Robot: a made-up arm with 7 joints.
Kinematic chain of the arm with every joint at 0, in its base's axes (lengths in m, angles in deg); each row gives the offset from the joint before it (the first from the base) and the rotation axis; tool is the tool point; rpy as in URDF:
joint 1: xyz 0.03 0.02 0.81 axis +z
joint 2: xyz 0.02 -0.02 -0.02 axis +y
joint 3: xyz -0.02 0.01 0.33 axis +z
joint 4: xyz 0.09 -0.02 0 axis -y
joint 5: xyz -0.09 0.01 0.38 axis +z
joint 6: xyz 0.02 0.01 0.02 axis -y
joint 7: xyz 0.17 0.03 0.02 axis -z
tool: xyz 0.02 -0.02 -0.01 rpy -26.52 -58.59 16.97
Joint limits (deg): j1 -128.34..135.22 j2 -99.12..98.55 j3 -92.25..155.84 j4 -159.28..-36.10 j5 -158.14..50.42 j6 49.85..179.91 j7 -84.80..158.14
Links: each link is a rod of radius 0.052 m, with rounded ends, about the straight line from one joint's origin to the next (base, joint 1, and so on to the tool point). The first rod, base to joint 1, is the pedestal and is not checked.
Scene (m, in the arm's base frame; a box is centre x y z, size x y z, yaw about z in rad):
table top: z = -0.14
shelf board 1: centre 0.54 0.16 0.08 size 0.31 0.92 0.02 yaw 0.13
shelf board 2: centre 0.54 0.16 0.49 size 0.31 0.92 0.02 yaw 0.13
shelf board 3: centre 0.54 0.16 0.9 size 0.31 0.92 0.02 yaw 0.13
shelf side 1: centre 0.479 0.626 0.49 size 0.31 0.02 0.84 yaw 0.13
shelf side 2: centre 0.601 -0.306 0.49 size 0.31 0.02 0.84 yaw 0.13
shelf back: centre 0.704 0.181 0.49 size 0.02 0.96 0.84 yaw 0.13
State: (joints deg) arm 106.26 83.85 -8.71 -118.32 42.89 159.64 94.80
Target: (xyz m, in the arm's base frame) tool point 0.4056 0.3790 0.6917
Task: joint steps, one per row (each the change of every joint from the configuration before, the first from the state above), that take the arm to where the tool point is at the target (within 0.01 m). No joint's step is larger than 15 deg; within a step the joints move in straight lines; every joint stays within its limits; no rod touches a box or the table.
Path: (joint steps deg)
1: 4.50 -14.22 -6.76 -12.96 -5.37 4.69 3.23
2: 4.49 -14.22 -6.76 -12.96 -5.38 4.69 3.24
3: 4.50 -14.22 -6.75 -12.97 -5.37 4.70 3.23
4: -8.01 8.13 -11.05 8.61 11.83 2.27 -5.80
5: -8.00 8.12 -11.05 8.60 11.82 2.28 -5.80

